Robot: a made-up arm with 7 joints. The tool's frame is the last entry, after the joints.
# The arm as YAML. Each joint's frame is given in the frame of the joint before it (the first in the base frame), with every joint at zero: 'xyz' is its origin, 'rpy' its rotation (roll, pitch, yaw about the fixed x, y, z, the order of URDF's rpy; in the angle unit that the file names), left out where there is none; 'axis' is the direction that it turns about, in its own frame. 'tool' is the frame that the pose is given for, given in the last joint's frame.
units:
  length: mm
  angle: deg
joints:
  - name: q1
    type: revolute
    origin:
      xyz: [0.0, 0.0, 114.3]
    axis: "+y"
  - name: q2
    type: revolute
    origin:
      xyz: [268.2, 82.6, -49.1]
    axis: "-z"
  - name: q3
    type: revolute
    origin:
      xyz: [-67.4, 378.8, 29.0]
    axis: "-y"
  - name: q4
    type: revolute
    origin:
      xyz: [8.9, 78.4, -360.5]
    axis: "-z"
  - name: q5
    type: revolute
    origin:
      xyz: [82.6, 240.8, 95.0]
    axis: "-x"
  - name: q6
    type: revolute
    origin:
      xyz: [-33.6, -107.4, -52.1]
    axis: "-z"
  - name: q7
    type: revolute
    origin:
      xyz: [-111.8, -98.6, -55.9]
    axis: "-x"
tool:
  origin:
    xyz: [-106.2, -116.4, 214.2]
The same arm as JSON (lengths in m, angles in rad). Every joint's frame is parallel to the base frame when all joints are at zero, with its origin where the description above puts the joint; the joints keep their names.
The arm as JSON. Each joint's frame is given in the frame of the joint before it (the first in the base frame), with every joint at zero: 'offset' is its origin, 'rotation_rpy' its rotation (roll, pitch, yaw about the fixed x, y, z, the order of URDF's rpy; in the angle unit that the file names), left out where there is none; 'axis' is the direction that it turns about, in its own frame. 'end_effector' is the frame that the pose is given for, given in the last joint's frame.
{"length_unit": "m", "angle_unit": "rad", "chain": [
  {"id": "q1", "offset": [0.0, 0.0, 0.1143], "axis": "+y"},
  {"id": "q2", "offset": [0.2682, 0.0826, -0.0491], "axis": "-z"},
  {"id": "q3", "offset": [-0.0674, 0.3788, 0.029], "axis": "-y"},
  {"id": "q4", "offset": [0.0089, 0.0784, -0.3605], "axis": "-z"},
  {"id": "q5", "offset": [0.0826, 0.2408, 0.095], "axis": "-x"},
  {"id": "q6", "offset": [-0.0336, -0.1074, -0.0521], "axis": "-z"},
  {"id": "q7", "offset": [-0.1118, -0.0986, -0.0559], "axis": "-x"}
], "end_effector": {"offset": [-0.1062, -0.1164, 0.2142]}}

